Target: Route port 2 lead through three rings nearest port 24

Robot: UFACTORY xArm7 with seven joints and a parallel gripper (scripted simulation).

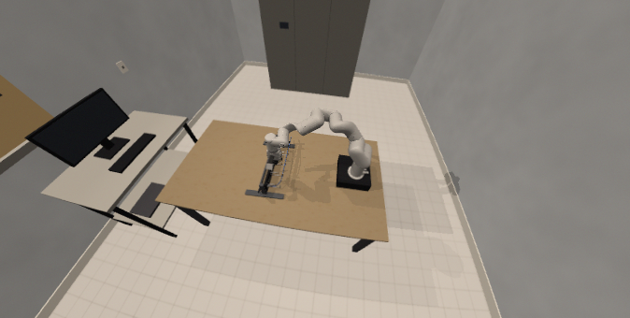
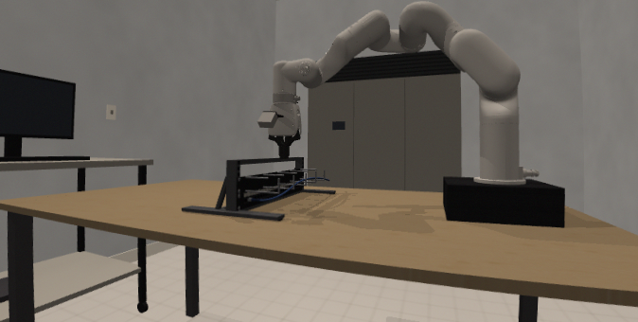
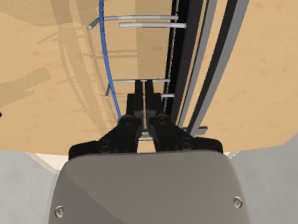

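The black rack lies 100 mm below my hand, 60 mm ahead of it and 50 mm to the right of it.
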